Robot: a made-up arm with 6 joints. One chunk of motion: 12 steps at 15 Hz.
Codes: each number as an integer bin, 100 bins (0 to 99) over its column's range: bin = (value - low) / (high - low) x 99, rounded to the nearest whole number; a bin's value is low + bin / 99 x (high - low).
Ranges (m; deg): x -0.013..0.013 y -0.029..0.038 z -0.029..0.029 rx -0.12..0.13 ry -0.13..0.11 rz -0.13..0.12
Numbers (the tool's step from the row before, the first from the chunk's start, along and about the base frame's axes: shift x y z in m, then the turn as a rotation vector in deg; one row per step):
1: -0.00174 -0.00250 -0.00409 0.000 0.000 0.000
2: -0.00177 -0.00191 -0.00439 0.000 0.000 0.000
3: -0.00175 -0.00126 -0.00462 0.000 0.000 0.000
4: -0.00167 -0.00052 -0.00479 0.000 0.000 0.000
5: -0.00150 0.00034 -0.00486 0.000 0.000 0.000
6: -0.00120 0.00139 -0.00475 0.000 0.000 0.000
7: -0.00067 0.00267 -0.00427 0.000 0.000 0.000
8: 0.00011 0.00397 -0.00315 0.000 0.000 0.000
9: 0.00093 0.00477 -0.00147 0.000 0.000 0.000
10: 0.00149 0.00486 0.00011 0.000 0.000 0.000
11: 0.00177 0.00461 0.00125 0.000 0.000 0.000
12: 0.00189 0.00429 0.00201 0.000 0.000 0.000
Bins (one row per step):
1: 43 39 43 48 54 51
2: 43 40 42 48 54 51
3: 43 41 42 48 54 51
4: 43 42 41 48 54 51
5: 44 43 41 48 54 51
6: 45 45 41 48 54 51
7: 47 47 42 48 54 51
8: 50 49 44 48 54 51
9: 53 50 47 48 54 51
10: 55 50 50 48 54 51
11: 56 50 52 48 54 51
12: 57 49 53 48 54 51

